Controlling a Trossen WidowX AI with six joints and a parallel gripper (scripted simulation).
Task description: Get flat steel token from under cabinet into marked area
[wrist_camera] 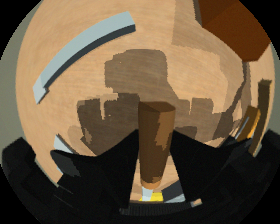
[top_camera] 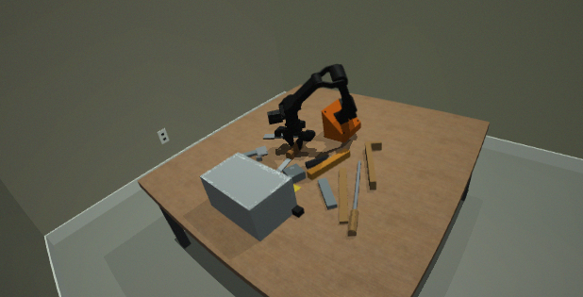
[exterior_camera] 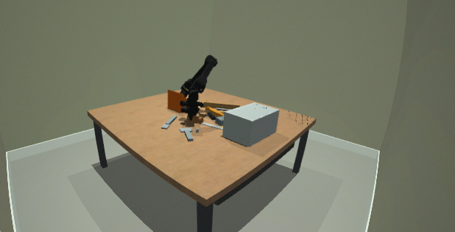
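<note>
Now: the grey block 14 cm ahead of my gripper tip, 14 cm to the left of it and 1 cm above it. Also, from my gripper tip: wooden stick 10 cm ahead, 37 cm to the left; orange bar 21 cm to the left, 1 cm above; grey t-piece 15 cm ahead, 15 cm to the right.
</note>
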